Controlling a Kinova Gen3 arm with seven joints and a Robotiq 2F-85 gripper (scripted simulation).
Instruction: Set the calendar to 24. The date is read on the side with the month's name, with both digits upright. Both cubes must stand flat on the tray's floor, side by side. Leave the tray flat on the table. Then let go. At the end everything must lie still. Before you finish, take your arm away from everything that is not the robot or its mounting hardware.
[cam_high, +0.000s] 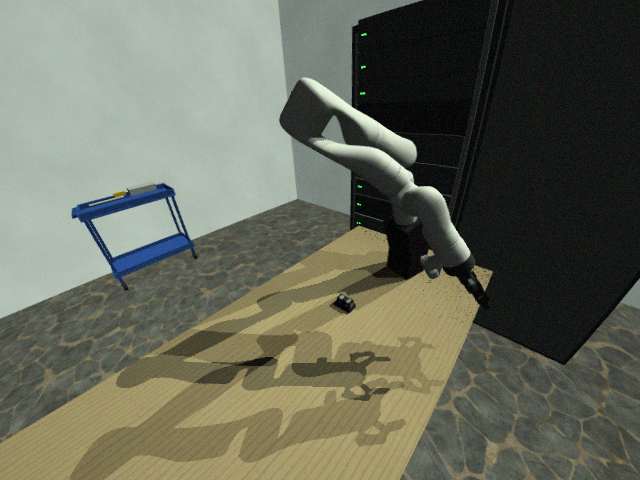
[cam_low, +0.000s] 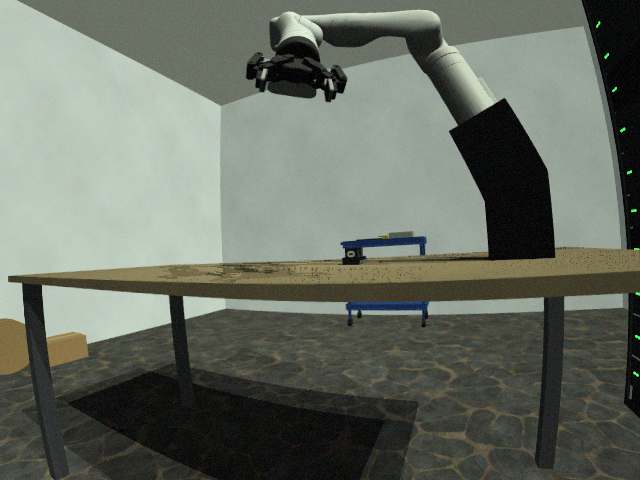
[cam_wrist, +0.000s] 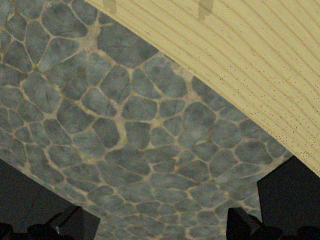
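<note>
Right now the black date cube is 20 mm behind my hand, 390 mm to the right of it and 230 mm below it. Round my hand: black tray (20 mm behind, 400 mm to the right, 250 mm below); black cube (20 mm behind, 420 mm to the right, 230 mm below).
</note>
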